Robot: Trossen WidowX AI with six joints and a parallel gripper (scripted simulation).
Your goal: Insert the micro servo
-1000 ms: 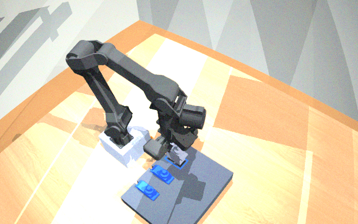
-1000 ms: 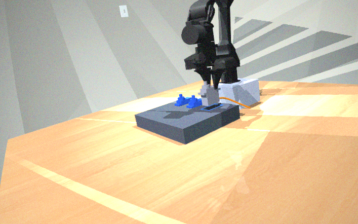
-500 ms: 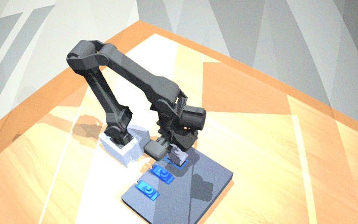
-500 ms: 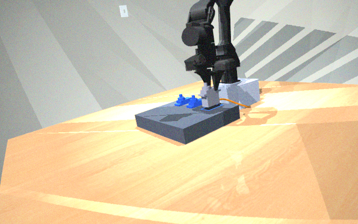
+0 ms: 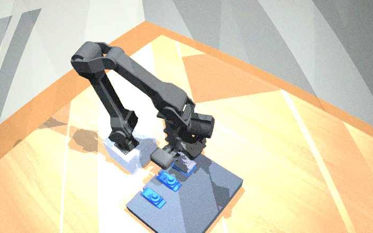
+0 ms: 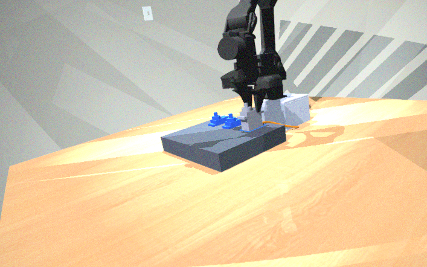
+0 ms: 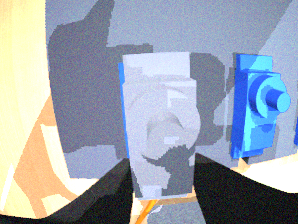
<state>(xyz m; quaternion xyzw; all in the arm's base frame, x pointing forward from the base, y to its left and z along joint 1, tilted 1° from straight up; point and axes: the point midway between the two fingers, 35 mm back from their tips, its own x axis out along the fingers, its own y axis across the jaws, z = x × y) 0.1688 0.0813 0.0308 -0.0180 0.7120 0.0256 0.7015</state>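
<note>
Now: gripper tip 130 mm short of the grey deck, 70 mm to the left of it and 70 mm above it.
</note>
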